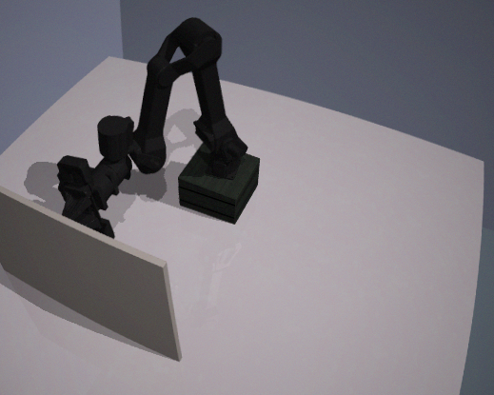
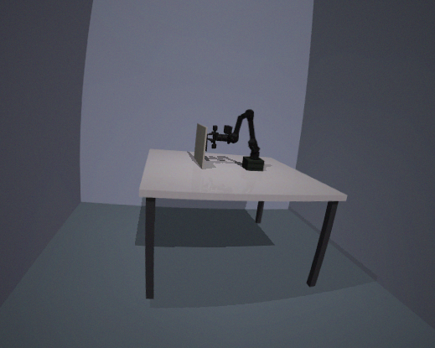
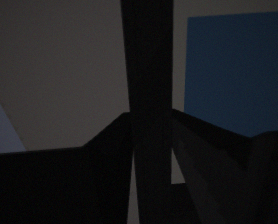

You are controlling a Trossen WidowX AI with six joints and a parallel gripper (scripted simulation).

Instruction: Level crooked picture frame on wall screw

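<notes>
Right now the picture frame is 50 mm below my gripper tip, 10 mm to the left of it and 10 mm ahead of it. The rest, counted from my gripper tip: wall panel: 60 mm below, 20 mm ahead.
</notes>
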